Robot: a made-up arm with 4 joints. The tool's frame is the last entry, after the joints.
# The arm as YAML. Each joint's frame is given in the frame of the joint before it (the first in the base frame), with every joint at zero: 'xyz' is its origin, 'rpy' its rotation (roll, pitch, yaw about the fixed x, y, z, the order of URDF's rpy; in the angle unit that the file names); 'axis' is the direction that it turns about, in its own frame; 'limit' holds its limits. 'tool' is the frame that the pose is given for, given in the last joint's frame.
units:
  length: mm
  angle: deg
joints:
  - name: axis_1
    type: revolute
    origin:
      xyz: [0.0, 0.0, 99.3]
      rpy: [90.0, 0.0, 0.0]
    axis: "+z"
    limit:
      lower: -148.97
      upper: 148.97
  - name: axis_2
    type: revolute
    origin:
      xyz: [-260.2, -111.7, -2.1]
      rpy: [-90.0, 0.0, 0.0]
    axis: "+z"
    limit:
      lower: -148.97
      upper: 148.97
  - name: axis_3
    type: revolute
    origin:
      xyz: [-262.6, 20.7, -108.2]
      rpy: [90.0, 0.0, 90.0]
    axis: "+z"
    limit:
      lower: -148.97
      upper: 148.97
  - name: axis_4
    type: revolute
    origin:
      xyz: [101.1, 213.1, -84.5]
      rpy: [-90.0, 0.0, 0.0]
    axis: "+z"
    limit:
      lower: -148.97
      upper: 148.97
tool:
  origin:
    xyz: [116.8, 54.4, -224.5]
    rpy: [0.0, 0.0, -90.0]
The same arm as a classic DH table. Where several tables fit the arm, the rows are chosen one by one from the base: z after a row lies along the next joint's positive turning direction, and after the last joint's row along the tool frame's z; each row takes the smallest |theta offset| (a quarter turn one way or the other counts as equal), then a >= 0, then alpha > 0; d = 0 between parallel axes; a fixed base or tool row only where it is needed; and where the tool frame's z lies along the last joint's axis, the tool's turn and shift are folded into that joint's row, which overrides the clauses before.
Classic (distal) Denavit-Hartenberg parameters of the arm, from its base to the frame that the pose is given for. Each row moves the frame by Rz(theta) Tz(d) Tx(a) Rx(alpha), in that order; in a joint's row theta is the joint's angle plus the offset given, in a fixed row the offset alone. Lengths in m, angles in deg.
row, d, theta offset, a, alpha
base (fixed), 0.0993, 0, 0, 90
axis_1, -0.0021, 0, -0.2602, -90
axis_2, -0.2199, 90, 0.0207, 90
axis_3, -0.3471, 0, 0.1011, -90
axis_4, 0, 24.97, 0.1288, 0
tool (fixed), -0.0114, -114.97, 0, 0
Joint limits (deg, base to tool): -148.97..148.97 -148.97..148.97 -148.97..148.97 -148.97..148.97

